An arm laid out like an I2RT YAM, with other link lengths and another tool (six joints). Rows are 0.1 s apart.
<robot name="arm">
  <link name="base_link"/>
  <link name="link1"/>
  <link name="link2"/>
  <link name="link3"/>
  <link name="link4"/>
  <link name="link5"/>
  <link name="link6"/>
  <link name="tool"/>
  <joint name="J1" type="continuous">
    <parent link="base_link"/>
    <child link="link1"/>
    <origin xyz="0 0 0.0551" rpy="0 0 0"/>
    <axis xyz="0 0 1"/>
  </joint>
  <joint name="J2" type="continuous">
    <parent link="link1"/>
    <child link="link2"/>
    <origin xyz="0.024 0.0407 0.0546" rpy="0 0 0"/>
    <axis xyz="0 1 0"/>
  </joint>
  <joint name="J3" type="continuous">
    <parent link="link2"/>
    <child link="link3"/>
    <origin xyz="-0.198 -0.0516 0" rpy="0 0 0"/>
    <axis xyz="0 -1 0"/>
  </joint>
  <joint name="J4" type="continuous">
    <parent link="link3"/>
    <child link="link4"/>
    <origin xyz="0.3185 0.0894 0.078" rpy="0 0 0"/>
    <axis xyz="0 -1 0"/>
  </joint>
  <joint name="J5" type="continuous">
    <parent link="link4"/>
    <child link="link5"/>
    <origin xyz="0.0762 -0.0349 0.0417" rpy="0 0 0"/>
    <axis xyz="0 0 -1"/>
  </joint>
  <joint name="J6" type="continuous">
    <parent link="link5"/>
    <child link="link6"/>
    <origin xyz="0.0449 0 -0.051" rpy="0 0 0"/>
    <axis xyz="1 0 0"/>
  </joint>
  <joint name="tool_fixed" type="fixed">
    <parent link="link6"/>
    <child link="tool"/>
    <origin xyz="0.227 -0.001 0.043" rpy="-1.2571 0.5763 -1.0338"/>
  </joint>
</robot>
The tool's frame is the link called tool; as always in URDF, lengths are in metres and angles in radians. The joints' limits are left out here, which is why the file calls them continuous.
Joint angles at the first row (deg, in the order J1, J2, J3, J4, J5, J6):
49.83 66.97 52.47 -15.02 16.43 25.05
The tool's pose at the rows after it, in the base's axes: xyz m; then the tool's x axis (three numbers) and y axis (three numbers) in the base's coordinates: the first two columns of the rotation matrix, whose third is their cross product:
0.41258 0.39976 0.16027 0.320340 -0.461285 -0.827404 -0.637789 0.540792 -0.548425
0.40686 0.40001 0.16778 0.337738 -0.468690 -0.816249 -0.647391 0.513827 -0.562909
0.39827 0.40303 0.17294 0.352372 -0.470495 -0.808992 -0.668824 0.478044 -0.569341
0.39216 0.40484 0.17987 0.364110 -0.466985 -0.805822 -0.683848 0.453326 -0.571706
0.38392 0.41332 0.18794 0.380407 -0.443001 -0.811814 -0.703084 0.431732 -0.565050
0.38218 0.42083 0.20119 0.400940 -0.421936 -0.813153 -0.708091 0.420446 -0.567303
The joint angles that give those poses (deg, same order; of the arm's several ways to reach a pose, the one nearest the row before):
49.83 65.49 52.65 -16.34 17.84 24.35
49.83 63.99 53.00 -18.28 17.06 22.69
49.83 62.67 53.61 -20.74 15.39 21.10
49.66 61.62 54.40 -22.76 13.89 19.96
49.83 61.00 55.10 -23.55 11.78 19.34
49.75 61.43 56.77 -23.64 10.37 18.55

